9 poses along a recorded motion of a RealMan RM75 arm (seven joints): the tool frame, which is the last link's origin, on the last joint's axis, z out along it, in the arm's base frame.
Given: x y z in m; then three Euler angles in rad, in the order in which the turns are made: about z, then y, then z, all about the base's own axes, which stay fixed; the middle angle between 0 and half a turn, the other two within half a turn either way.
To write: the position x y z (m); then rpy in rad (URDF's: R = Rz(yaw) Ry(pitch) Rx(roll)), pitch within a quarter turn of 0, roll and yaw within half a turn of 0. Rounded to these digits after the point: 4 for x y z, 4 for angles.
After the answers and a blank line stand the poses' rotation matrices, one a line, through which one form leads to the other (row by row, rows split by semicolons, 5 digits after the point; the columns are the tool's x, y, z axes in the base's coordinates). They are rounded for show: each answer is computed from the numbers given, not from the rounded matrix.
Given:
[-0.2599, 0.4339, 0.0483, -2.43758, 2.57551, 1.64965]
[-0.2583, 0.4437, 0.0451, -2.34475, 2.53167, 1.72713]
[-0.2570, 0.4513, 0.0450, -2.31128, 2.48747, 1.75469]
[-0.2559, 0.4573, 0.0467, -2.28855, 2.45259, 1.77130]
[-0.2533, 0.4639, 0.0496, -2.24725, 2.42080, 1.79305]
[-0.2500, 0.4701, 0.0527, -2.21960, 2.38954, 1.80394]
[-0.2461, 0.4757, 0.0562, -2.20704, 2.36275, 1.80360]
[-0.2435, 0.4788, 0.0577, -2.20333, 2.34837, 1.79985]
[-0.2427, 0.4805, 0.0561, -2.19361, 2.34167, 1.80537]
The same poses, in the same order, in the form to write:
[-0.2599, 0.4339, 0.0483, -2.7514, -0.4212, 0.8612]
[-0.2583, 0.4437, 0.0451, -2.6781, -0.4119, 0.8318]
[-0.2570, 0.4513, 0.0450, -2.6266, -0.4230, 0.8114]
[-0.2559, 0.4573, 0.0467, -2.5863, -0.4314, 0.7935]
[-0.2533, 0.4639, 0.0496, -2.5410, -0.4259, 0.7650]
[-0.2500, 0.4701, 0.0527, -2.5011, -0.4255, 0.7389]
[-0.2461, 0.4757, 0.0562, -2.4706, -0.4306, 0.7169]
[-0.2435, 0.4788, 0.0577, -2.4552, -0.4349, 0.7040]
[-0.2427, 0.4805, 0.0561, -2.4452, -0.4317, 0.6985]

0.59459 0.80292 -0.04225; 0.69233 -0.48457 0.53466; 0.40882 -0.34716 -0.84401
0.61723 0.78171 -0.08918; 0.67730 -0.47023 0.56582; 0.40037 -0.40964 -0.81969
0.62780 0.77038 -0.11126; 0.66134 -0.45253 0.59820; 0.41050 -0.44913 -0.79358
0.63709 0.76032 -0.12662; 0.64752 -0.43881 0.62303; 0.41814 -0.47891 -0.77188
0.65694 0.73977 -0.14548; 0.63065 -0.43344 0.64375; 0.41317 -0.51465 -0.75128
0.67330 0.72233 -0.15783; 0.61342 -0.42656 0.66466; 0.41278 -0.54433 -0.73029
0.68507 0.71022 -0.16206; 0.59705 -0.41994 0.68351; 0.41738 -0.56501 -0.71173
0.69130 0.70422 -0.16180; 0.58705 -0.41681 0.69401; 0.42129 -0.57475 -0.70155
0.69553 0.69889 -0.16672; 0.58409 -0.41486 0.69766; 0.41842 -0.58262 -0.69676

